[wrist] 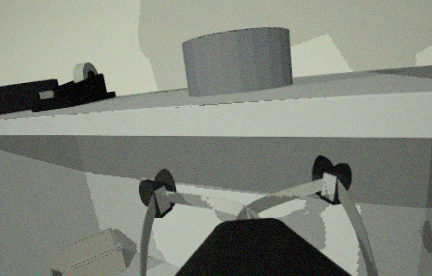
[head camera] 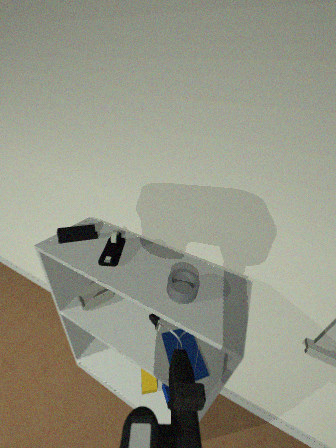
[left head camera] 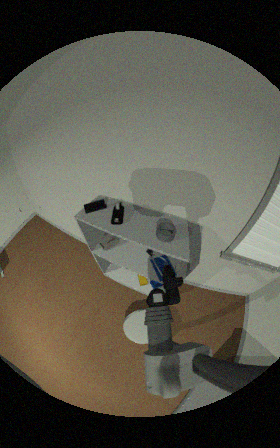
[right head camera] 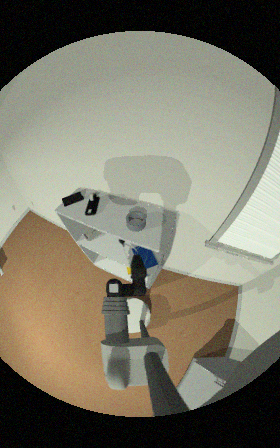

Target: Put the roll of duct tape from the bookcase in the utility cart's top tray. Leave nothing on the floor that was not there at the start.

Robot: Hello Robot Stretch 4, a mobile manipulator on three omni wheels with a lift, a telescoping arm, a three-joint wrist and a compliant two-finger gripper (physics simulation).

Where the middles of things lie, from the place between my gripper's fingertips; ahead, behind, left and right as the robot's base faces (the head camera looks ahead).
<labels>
The blue book [head camera: 188,342] is 33 cm below my hand, 7 cm to the right of it and 2 cm ahead of it. From my hand the other things lie so: black tape dispenser [wrist: 88,86] (26 cm to the left, 19 cm ahead, 12 cm above).
</labels>
